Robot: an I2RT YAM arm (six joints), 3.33 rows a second.
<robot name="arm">
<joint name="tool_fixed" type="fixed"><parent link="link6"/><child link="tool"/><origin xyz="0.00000 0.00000 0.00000" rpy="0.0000 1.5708 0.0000"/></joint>
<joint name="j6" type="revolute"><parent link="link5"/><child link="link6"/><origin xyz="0.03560 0.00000 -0.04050"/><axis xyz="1 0 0"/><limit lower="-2.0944" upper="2.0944"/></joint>
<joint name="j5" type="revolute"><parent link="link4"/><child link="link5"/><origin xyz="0.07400 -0.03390 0.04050"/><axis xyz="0 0 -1"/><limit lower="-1.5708" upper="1.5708"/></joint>
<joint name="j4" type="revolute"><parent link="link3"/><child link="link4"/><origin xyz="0.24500 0.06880 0.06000"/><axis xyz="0 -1 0"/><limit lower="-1.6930" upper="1.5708"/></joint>
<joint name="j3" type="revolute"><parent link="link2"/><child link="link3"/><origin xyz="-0.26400 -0.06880 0.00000"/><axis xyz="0 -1 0"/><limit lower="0.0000" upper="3.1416"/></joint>
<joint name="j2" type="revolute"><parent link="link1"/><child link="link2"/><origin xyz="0.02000 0.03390 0.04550"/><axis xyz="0 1 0"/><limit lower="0.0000" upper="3.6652"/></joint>
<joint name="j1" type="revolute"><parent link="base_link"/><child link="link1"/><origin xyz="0.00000 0.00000 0.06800"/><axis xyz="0 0 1"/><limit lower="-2.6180" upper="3.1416"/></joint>
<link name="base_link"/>
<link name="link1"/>
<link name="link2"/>
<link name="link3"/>
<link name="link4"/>
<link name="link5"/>
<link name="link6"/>
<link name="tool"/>
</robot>
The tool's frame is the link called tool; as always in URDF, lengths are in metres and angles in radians.
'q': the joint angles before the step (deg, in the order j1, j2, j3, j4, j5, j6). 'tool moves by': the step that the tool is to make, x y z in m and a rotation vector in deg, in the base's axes. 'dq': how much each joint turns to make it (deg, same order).
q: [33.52 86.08 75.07 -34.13 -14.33 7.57]
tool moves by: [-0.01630 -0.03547 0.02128 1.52 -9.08 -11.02]
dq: [-2.97 -9.57 -6.01 5.42 8.40 2.61]
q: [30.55 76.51 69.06 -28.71 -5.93 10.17]
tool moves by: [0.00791 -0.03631 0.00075 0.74 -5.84 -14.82]
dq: [-5.99 -3.67 -4.50 6.45 8.50 3.15]
